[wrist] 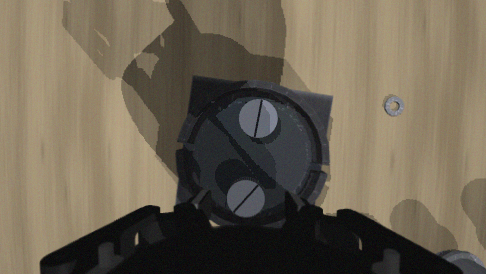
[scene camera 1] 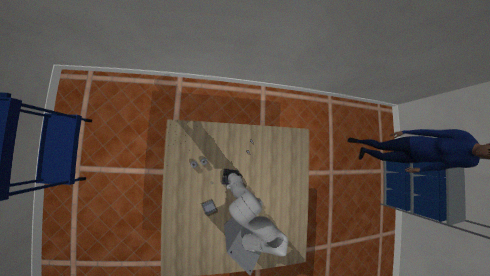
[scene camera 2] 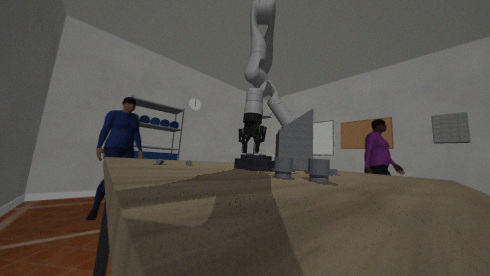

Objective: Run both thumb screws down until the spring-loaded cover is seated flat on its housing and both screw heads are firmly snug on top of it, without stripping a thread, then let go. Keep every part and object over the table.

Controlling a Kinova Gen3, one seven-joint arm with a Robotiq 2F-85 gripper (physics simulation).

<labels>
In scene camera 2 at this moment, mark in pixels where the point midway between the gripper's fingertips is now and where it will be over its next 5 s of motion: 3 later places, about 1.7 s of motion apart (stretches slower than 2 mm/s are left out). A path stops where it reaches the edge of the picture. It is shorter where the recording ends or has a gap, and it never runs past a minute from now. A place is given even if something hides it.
The gripper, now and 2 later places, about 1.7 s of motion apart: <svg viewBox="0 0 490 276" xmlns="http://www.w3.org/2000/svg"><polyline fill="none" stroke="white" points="249,153 250,154 251,140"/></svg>
</labels>
